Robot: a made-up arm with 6 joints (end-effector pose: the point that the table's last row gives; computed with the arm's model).
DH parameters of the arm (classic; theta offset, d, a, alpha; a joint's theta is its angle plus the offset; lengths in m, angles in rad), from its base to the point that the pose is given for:
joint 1: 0 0.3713 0 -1.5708
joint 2: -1.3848 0 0.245 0
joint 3: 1.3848 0 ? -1.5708
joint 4: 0 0.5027 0 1.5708
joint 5: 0 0 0.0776 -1.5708
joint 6: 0 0.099 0 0
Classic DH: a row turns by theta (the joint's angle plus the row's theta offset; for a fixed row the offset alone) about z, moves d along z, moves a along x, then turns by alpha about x.
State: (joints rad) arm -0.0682 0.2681 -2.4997 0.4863 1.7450 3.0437
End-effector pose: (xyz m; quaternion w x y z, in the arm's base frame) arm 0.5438 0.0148 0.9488 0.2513 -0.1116 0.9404 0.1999
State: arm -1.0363 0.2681 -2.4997 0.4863 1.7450 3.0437
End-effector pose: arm 0.3205 -0.4396 0.9488 0.3154 0.3389 0.8843 0.0600
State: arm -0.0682 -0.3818 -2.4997 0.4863 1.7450 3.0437
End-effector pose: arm 0.0850 0.0462 1.1587 0.5352 -0.1749 0.8155 0.1335
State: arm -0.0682 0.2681 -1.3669 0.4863 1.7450 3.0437
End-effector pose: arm 0.6172 0.0098 0.3500 0.2874 -0.0220 -0.9208 -0.2628
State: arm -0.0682 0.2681 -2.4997 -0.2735 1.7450 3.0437
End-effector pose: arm 0.5435 -0.0672 0.9419 0.2275 0.0410 0.9622 -0.1440
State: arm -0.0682 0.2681 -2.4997 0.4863 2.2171 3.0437
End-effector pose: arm 0.5074 0.0243 0.9035 0.0229 -0.1608 0.9683 0.1899
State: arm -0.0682 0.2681 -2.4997 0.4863 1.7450 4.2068
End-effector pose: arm 0.5438 0.0148 0.9488 0.1001 0.4234 0.8472 0.3051
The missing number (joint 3, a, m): 0.1138
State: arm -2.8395 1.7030 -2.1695 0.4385 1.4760 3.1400
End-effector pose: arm -0.4903 -0.1934 -0.2177 0.1069 0.8631 0.0079 0.4936
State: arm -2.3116 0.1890 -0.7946 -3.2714 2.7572 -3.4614
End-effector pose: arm -0.3423 -0.3952 0.3638 0.9453 -0.0340 0.1092 0.3055
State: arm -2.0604 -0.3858 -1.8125 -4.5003 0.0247 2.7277
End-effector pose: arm -0.2447 -0.3030 1.0451 0.8410 0.4489 -0.0542 -0.2971
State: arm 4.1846 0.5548 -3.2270 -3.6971 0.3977 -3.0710
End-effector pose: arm -0.2021 -0.3119 1.1473 0.9474 0.1179 0.0234 0.2966
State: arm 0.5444 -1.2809 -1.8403 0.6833 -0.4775 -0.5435
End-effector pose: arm -0.3124 -0.2736 1.0425 0.3251 0.1399 0.1811 -0.9176
